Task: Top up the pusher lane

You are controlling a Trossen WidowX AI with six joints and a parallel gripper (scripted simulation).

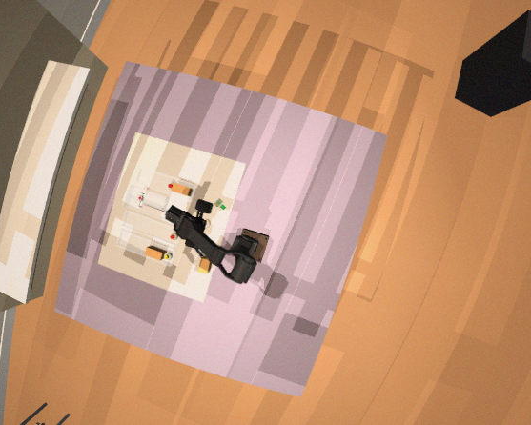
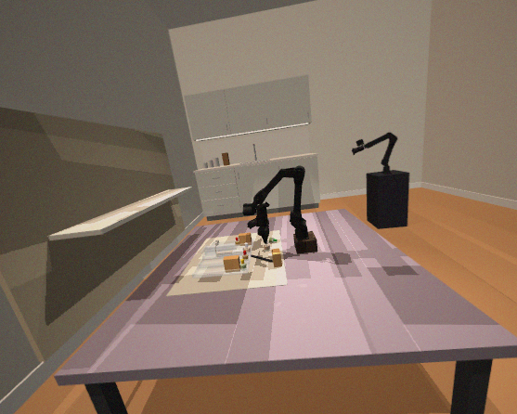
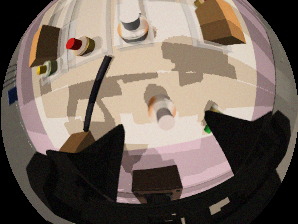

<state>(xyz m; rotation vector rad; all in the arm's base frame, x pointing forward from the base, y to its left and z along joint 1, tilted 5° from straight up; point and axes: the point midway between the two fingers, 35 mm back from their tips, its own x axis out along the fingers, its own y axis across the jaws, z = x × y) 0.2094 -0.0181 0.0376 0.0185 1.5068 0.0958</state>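
The clear rack is 260 mm ahead of my gripper tip and 40 mm below it.
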